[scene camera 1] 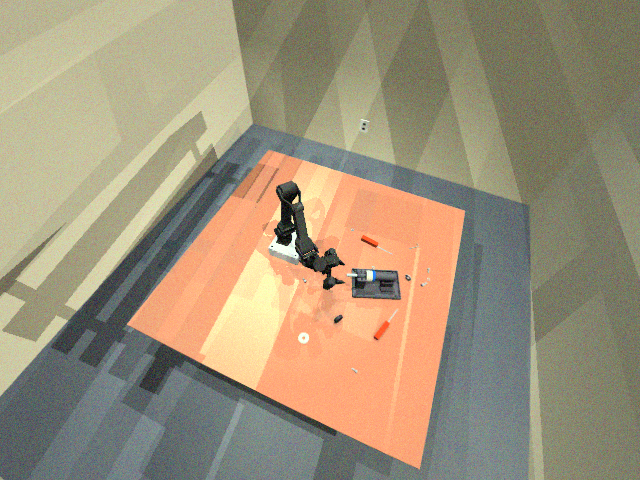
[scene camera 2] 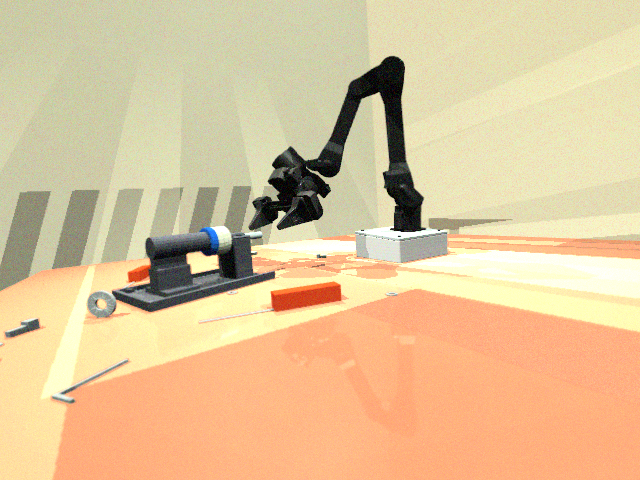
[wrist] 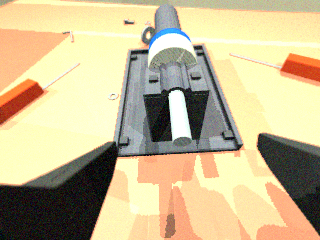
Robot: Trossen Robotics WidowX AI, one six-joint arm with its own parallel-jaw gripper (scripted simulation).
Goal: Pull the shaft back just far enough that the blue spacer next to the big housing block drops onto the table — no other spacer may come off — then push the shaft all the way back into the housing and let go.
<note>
My gripper (scene camera 2: 263, 228) is open and holds nothing. Also in view: a pale grey shaft (wrist: 181, 135), a red-handled screwdriver (scene camera 2: 286, 299) and a housing block (scene camera 1: 387, 283).
My gripper is seen too in the wrist view (wrist: 186, 143). The housing block is seen too in the wrist view (wrist: 143, 128).
</note>
